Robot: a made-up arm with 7 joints. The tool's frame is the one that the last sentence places.
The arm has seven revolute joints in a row. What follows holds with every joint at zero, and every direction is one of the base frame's.
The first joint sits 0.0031 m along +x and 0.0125 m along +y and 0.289 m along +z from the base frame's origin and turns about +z.
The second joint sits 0.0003 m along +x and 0.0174 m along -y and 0.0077 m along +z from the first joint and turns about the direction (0, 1, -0.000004).
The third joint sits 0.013 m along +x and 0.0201 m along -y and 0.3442 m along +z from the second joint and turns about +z.
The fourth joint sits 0.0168 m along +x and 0.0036 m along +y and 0.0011 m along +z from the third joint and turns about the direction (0, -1, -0.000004).
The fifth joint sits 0.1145 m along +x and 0.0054 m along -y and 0.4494 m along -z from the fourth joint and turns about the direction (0, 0.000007, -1).
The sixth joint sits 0.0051 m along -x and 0.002 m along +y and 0.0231 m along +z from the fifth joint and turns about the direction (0, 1, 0.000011).
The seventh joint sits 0.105 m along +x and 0.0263 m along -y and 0.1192 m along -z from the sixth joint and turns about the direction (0, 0.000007, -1).
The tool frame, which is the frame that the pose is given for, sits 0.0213 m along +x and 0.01 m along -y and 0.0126 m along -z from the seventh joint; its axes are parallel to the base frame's.
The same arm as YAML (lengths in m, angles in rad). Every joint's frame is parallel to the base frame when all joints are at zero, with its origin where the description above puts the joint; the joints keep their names.
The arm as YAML. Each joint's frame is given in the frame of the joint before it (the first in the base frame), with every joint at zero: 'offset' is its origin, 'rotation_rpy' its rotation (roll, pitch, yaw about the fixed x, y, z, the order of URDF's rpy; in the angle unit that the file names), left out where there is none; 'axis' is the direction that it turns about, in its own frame. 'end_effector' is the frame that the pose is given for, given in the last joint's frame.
length_unit: m
angle_unit: rad
chain:
  - id: joint 1
    offset: [0.0031, 0.0125, 0.289]
    axis: [0.0, 0.0, 1.0]
  - id: joint 2
    offset: [0.0003, -0.0174, 0.0077]
    axis: [0.0, 1.0, 0.0]
  - id: joint 3
    offset: [0.013, -0.0201, 0.3442]
    axis: [0.0, 0.0, 1.0]
  - id: joint 4
    offset: [0.0168, 0.0036, 0.0011]
    axis: [0.0, -1.0, 0.0]
  - id: joint 5
    offset: [0.1145, -0.0054, -0.4494]
    axis: [0.0, 0.0, -1.0]
  - id: joint 6
    offset: [-0.0051, 0.002, 0.0231]
    axis: [0.0, 1.0, 0.0]
  - id: joint 7
    offset: [0.105, -0.0263, -0.1192]
    axis: [0.0, 0.0, -1.0]
end_effector:
  offset: [0.0213, -0.01, -0.0126]

